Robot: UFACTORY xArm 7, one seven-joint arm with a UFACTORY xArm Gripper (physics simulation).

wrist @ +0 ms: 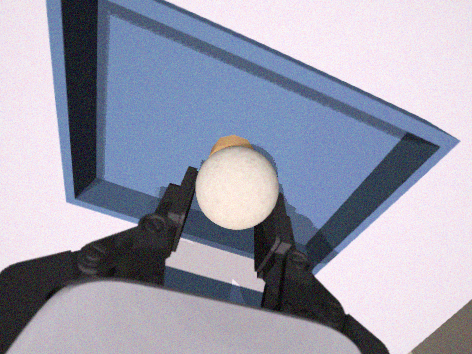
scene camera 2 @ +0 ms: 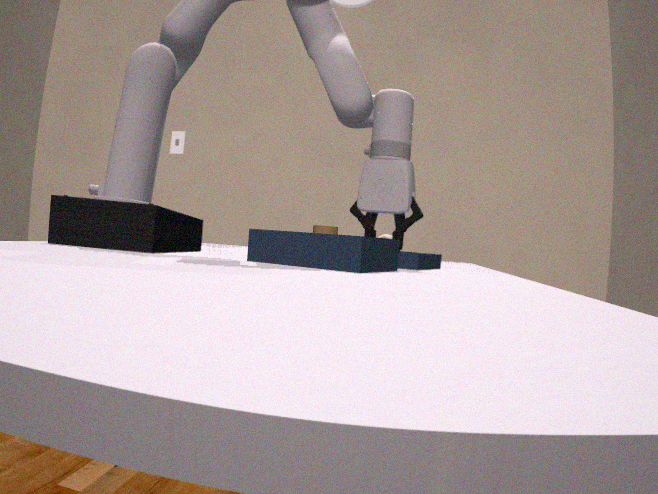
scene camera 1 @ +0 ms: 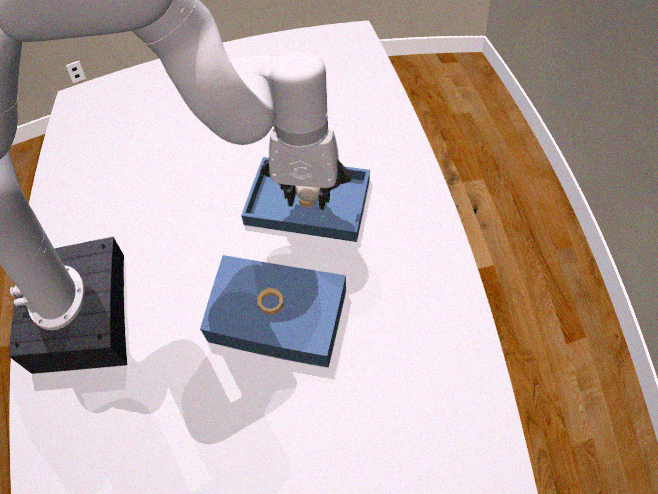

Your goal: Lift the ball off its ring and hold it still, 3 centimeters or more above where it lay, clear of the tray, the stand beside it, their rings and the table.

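Frame: origin at the arm's base, x ahead, y left, z up, level; metres.
Seen in the pictures: gripper, between the fingertips: (wrist: 229, 196) (scene camera 1: 307, 201); arm's base, origin of its link: (scene camera 2: 125, 207) (scene camera 1: 56, 298).
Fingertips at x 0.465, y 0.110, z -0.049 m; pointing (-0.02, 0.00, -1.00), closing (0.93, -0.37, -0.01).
Observation:
Offsets run from my fingertips to a thing's top centre. "spot": to the spot under its first point.
The cream ball {dx +0.007, dy +0.016, dz +0.034 m} (scene camera 1: 307, 192) (scene camera 2: 385, 235) (wrist: 237, 187) is between the two black fingers of my gripper (scene camera 1: 306, 205) (scene camera 2: 384, 240) (wrist: 229, 196), which is shut on it, one finger against each side. The fingers point down inside the blue tray {dx +0.002, dy +0.018, dz +0.004 m} (scene camera 1: 297, 229) (scene camera 2: 425, 260) (wrist: 300, 72). The tray's orange ring (scene camera 1: 306, 202) (wrist: 231, 141) shows partly from under the ball, which looks a little off its centre. The ball is at ring height or barely above; I cannot tell whether they touch. In scene camera 2, the stand and fingers hide much of the ball.
The blue stand (scene camera 1: 318, 340) (scene camera 2: 302, 249) (wrist: 215, 285) is on the table beside the tray, with an empty orange ring {spot: dx -0.104, dy -0.178, dz +0.033 m} (scene camera 1: 260, 300) (scene camera 2: 325, 230) on top. The arm's black base block (scene camera 1: 117, 308) (scene camera 2: 100, 223) is at the left. The tray's raised walls surround the fingers.

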